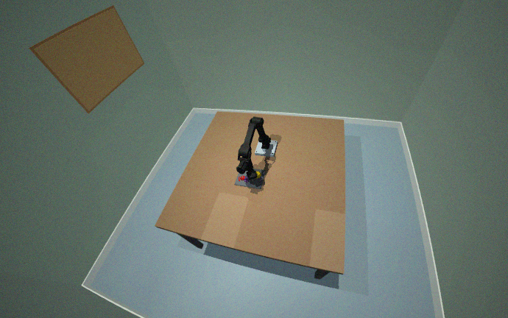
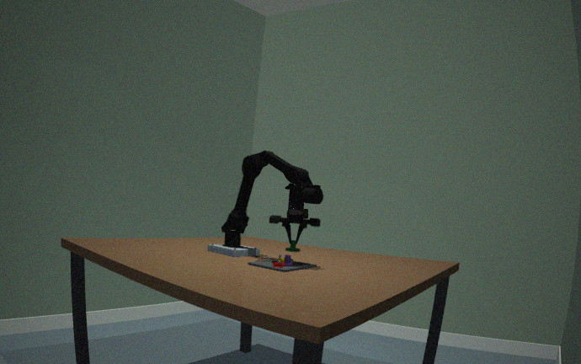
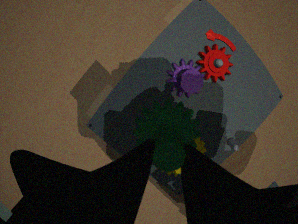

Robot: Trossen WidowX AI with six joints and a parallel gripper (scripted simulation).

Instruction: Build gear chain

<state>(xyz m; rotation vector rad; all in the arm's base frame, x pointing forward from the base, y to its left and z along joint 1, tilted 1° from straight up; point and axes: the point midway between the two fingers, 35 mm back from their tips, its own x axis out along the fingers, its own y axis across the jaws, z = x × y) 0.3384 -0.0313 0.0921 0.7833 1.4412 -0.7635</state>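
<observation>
My gripper tip is now 10 mm short of the purple gear, 40 mm to the left of it and 60 mm above it. Also, from my gripper tip: green gear 10 mm below; yellow gear 50 mm behind, 30 mm to the left, 70 mm below; red gear 80 mm to the right, 70 mm below.
</observation>
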